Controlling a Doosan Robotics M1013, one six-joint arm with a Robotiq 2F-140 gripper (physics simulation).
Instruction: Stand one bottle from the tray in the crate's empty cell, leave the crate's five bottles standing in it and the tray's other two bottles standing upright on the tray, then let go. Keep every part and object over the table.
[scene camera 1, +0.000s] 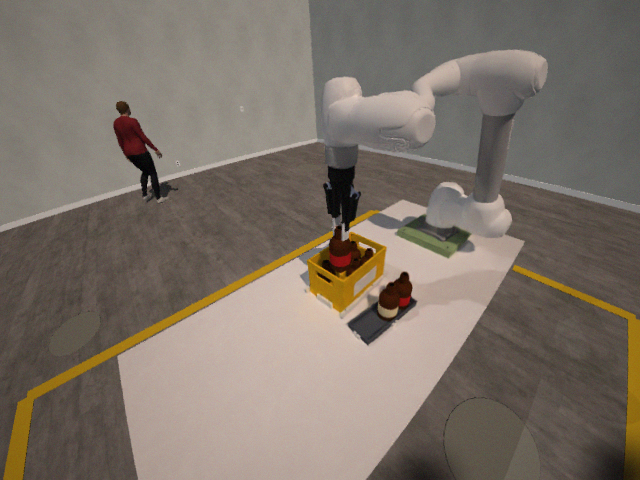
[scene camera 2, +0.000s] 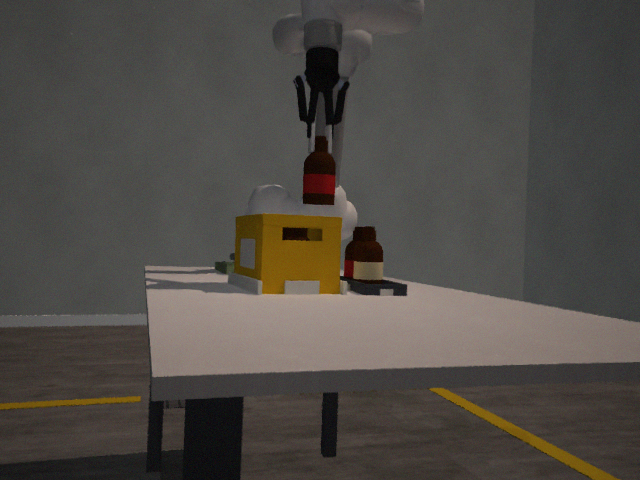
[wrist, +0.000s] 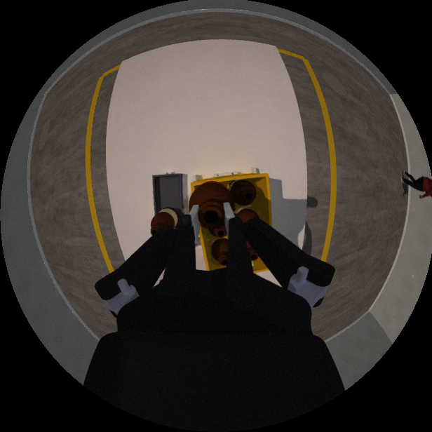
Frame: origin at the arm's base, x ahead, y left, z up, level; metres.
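Seen in the pictures: gripper, fingertip midpoint: (scene camera 1: 340, 236) (scene camera 2: 319, 152); arm's base at its link origin: (scene camera 1: 437, 230).
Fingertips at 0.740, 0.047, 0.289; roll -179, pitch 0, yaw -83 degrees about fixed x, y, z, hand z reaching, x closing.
Offsets run from my fingertips to a thing's top centre, as dx, dy, dz. Level surfaces: height alone.
My gripper (scene camera 1: 339, 229) (scene camera 2: 320, 144) (wrist: 211, 212) is shut on the neck of a brown bottle with a red label @(+0.003, +0.000, +0.037) (scene camera 1: 340, 258) (scene camera 2: 318, 183) (wrist: 211, 195). The bottle is upright, its base a little above the rim of the yellow crate @(-0.087, -0.064, -0.148) (scene camera 1: 324, 290) (scene camera 2: 302, 263) (wrist: 268, 220) in scene camera 2. In the wrist view it covers the crate's upper left corner cell. Several brown bottles stand in the crate, partly hidden. The dark tray @(-0.087, +0.150, -0.298) (scene camera 1: 367, 326) (scene camera 2: 398, 289) (wrist: 170, 192) beside the crate bears an upright cream-label bottle @(-0.102, +0.153, -0.163) (scene camera 1: 388, 302) (scene camera 2: 368, 268) (wrist: 162, 221) and an upright red-label bottle @(-0.181, +0.147, -0.163) (scene camera 1: 403, 290).
The crate and tray stand on the white table @(dz -0.323) (scene camera 1: 248, 382) (scene camera 2: 330, 335) (wrist: 210, 100). The robot's green base plate (scene camera 1: 436, 242) (scene camera 2: 224, 267) is at the far end. A person in red (scene camera 1: 133, 136) (wrist: 426, 185) stands on the floor away from the table.
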